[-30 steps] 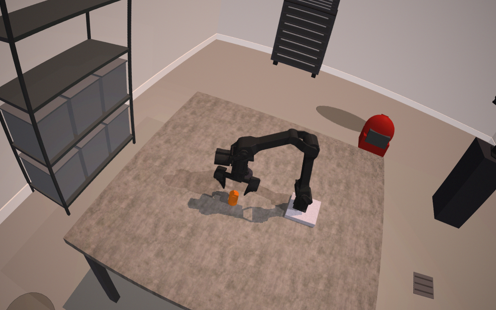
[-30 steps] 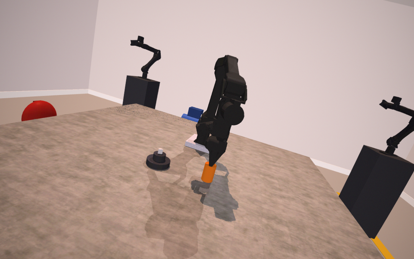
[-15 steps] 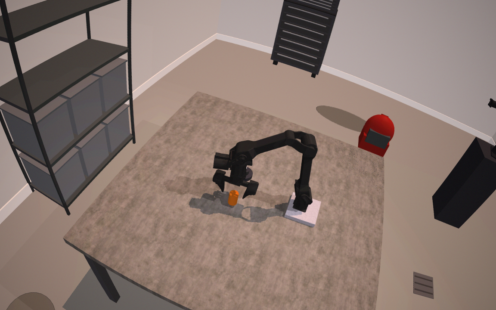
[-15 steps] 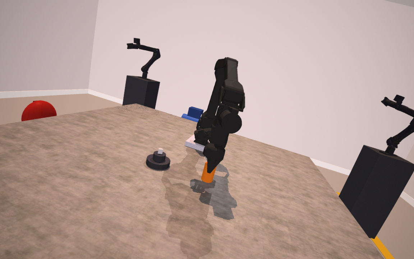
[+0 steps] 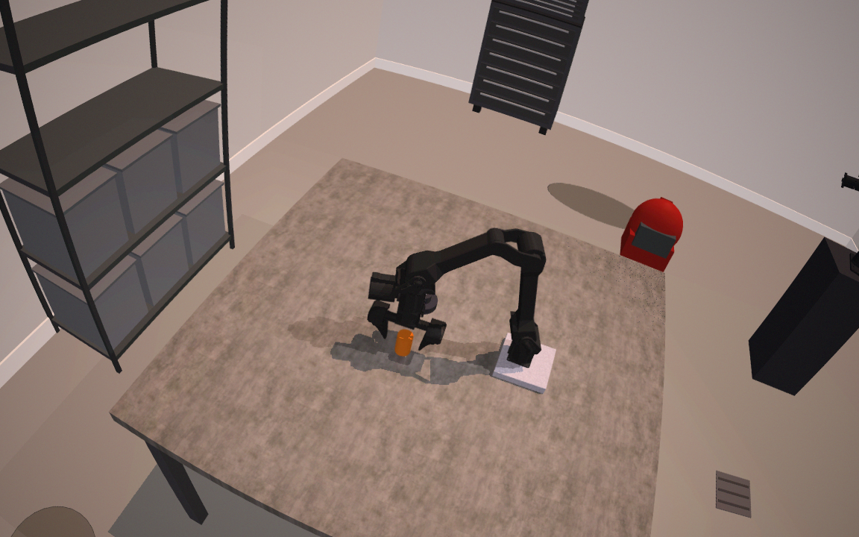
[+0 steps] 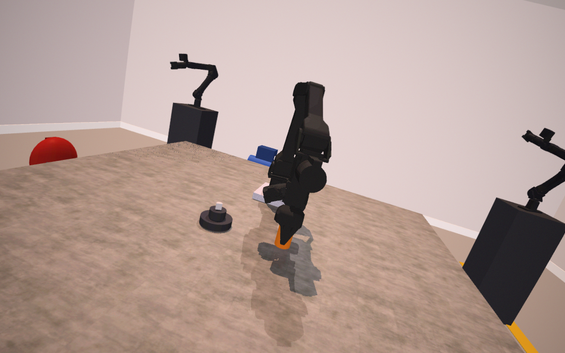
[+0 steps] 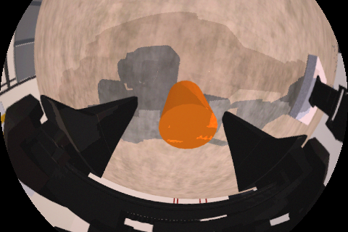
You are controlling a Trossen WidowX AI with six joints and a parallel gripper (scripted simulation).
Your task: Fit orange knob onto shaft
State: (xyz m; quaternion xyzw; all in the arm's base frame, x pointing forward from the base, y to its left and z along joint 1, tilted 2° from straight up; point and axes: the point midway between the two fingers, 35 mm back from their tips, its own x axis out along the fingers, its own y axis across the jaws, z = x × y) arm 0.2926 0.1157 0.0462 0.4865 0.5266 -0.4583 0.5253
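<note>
The orange knob is 2 cm above my gripper tip. Also, from my gripper tip: round pedestal: 2 cm ahead, 19 cm to the right.
</note>
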